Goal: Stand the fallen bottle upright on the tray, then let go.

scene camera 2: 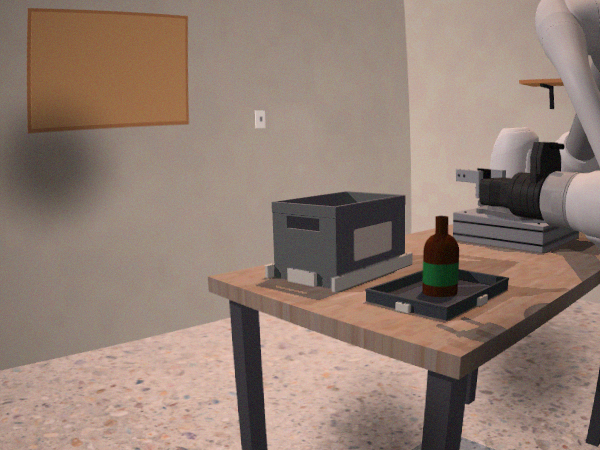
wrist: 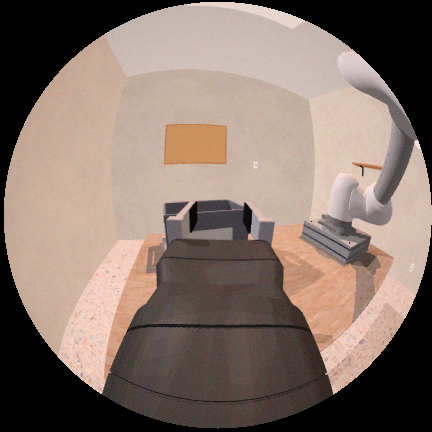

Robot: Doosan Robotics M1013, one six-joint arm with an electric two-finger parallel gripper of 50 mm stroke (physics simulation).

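Frame: origin at the arm's base, x ahead, y left, z up, level; metres.
Seen in the pictures: gripper, between the fingertips: (scene camera 2: 468, 174) (wrist: 219, 211); arm's base, origin of its link: (scene camera 2: 511, 213) (wrist: 337, 226).
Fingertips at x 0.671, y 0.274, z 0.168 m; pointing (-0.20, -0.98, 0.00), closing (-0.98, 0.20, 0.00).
Observation:
Pixels of each thing's top centre, then the offset from my fingertips to it. "pt": a spot on its surface instead. Level surfaces: height alone.
- brown bottle, centre of its top: (scene camera 2: 441, 216) dx -0.013, dy -0.073, dz -0.088 m
- dark tray, a spot on its surface: (scene camera 2: 407, 305) pt dx +0.122, dy -0.046, dz -0.233 m
- grey open-topped crate, centre of its top: (scene camera 2: 341, 198) (wrist: 202, 205) dx -0.014, dy -0.369, dz -0.073 m
- wooden table, height of its surface: dz -0.248 m
The brown bottle (scene camera 2: 441, 250) with a green band stands upright on the dark tray (scene camera 2: 407, 305), its base inside the low rim, in the scene view. My gripper (scene camera 2: 481, 175) (wrist: 219, 211) is open with nothing between its fingers. It is held level, above the bottle's height and to its right in the scene view, clear of it. In the wrist view the two fingers stand wide apart, with the crate seen beyond them. The bottle and the tray do not show in the wrist view; the gripper body covers the lower middle there.
A grey open-topped crate (scene camera 2: 305, 250) (wrist: 212, 220) stands beside the tray, between light corner and side guides (scene camera 2: 372, 272). The wooden table (scene camera 2: 345, 320) (wrist: 300, 280) carries the grey robot base block (scene camera 2: 495, 232) (wrist: 332, 241) at its far end. A cork board (scene camera 2: 107, 70) (wrist: 196, 144) hangs on the wall.

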